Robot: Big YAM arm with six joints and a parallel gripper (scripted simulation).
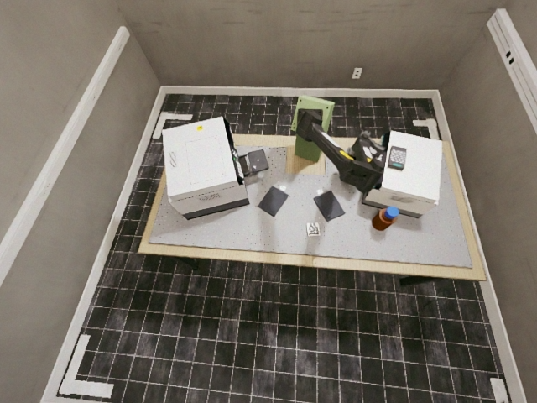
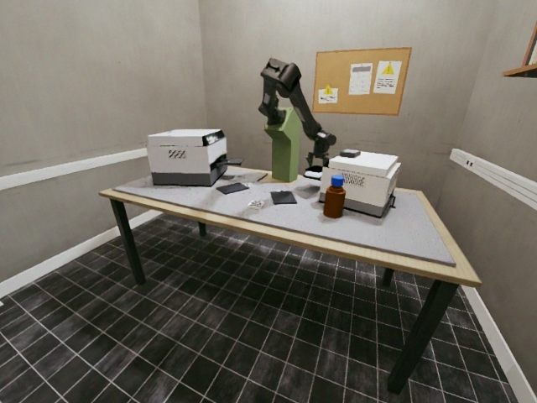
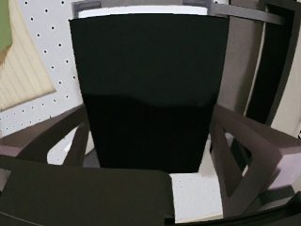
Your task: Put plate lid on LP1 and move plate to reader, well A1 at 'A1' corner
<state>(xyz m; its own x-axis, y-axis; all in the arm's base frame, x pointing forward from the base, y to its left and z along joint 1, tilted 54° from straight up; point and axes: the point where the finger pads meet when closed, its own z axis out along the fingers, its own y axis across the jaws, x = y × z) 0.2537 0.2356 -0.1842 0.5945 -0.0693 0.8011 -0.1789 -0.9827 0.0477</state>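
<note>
Now: hand 3 cm above the white well plate. Also, from my hand: brown capped bottle: 32 cm ahead, 13 cm to the left, 2 cm below; dark flat lid: right at my hand.
</note>
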